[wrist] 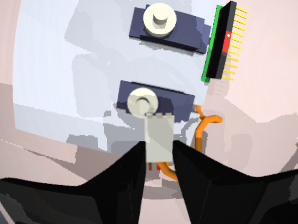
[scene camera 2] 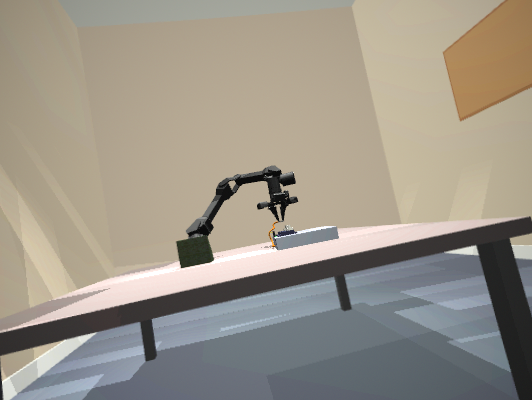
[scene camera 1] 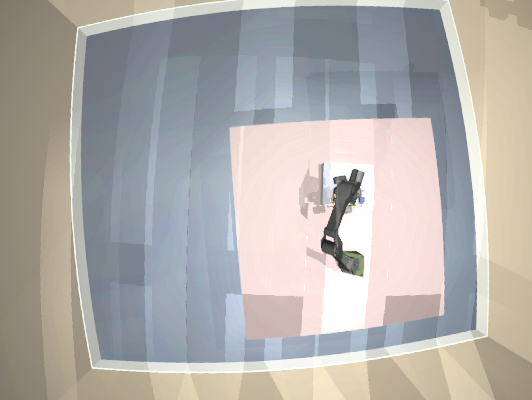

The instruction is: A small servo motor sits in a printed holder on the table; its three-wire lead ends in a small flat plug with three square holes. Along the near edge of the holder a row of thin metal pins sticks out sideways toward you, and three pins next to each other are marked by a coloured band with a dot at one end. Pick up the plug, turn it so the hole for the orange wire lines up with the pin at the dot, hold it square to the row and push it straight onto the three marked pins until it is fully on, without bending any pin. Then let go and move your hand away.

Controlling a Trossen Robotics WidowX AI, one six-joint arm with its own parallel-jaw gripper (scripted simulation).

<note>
In view: my gripper (wrist: 159, 146) and a printed holder (scene camera 1: 328, 170).
The printed holder also shows in the wrist view (wrist: 68, 68).
</note>
